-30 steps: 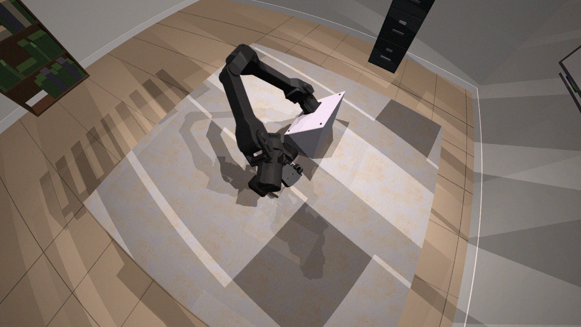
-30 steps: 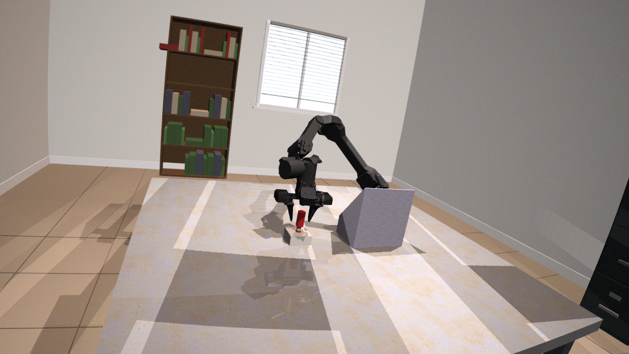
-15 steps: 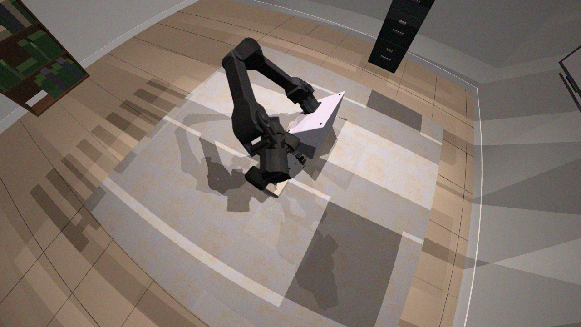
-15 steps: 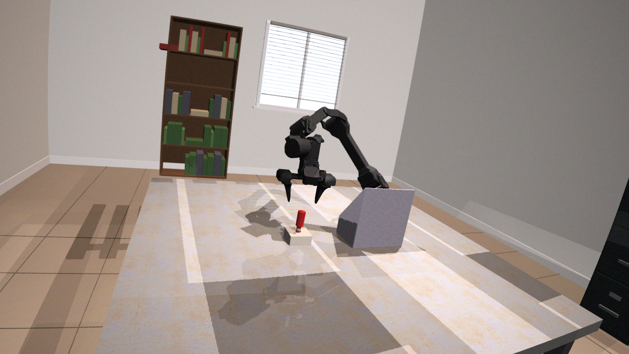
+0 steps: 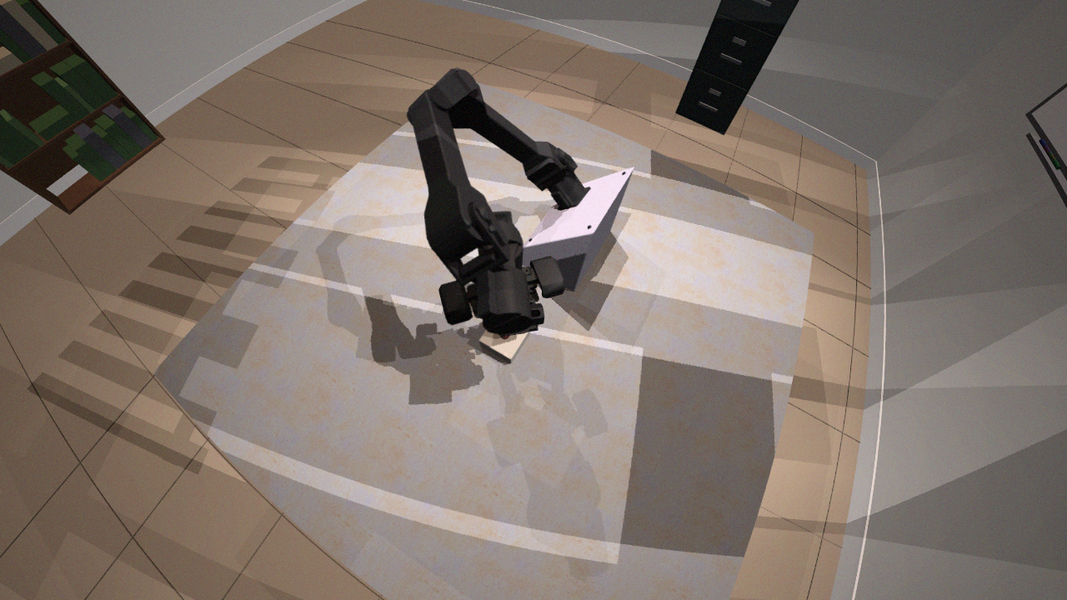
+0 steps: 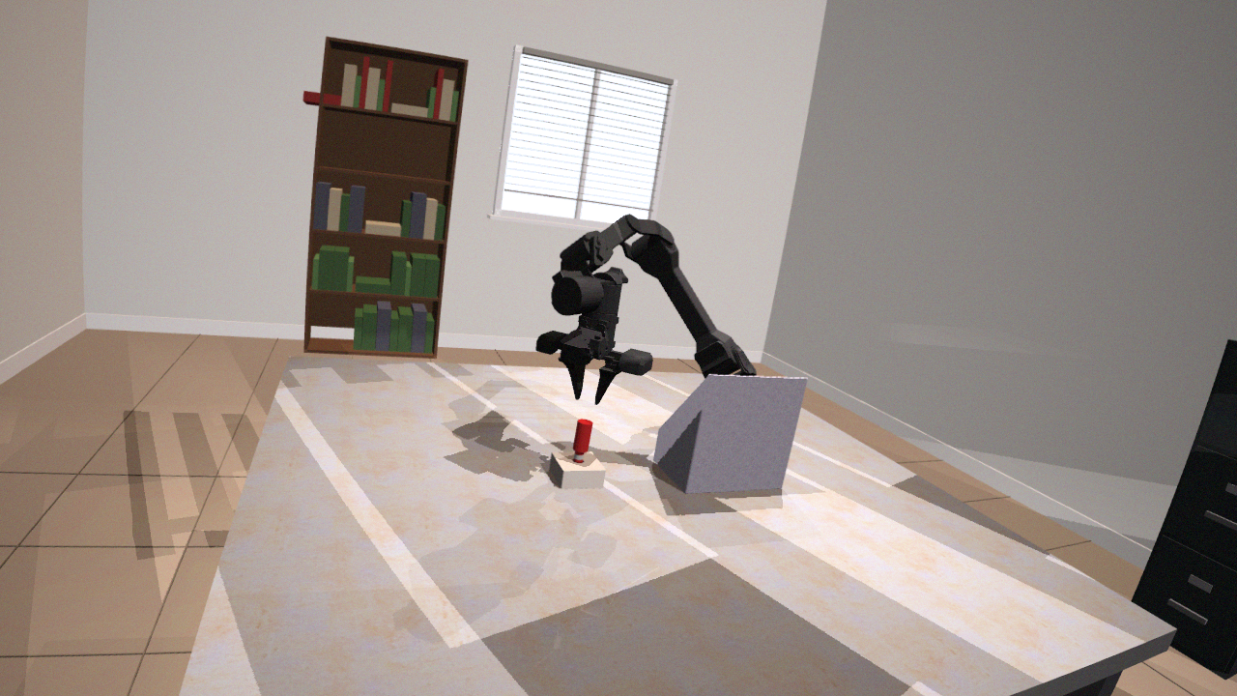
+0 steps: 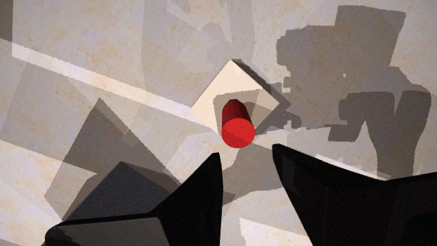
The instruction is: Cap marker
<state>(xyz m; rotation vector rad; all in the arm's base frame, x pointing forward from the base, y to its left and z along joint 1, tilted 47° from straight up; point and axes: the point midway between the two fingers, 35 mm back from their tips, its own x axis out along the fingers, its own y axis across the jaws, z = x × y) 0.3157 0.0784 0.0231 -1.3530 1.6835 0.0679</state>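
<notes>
Right now my gripper tip is 60 mm above the red cap. From my gripper tip the other things lie so: pale holder block: 130 mm below.
</notes>
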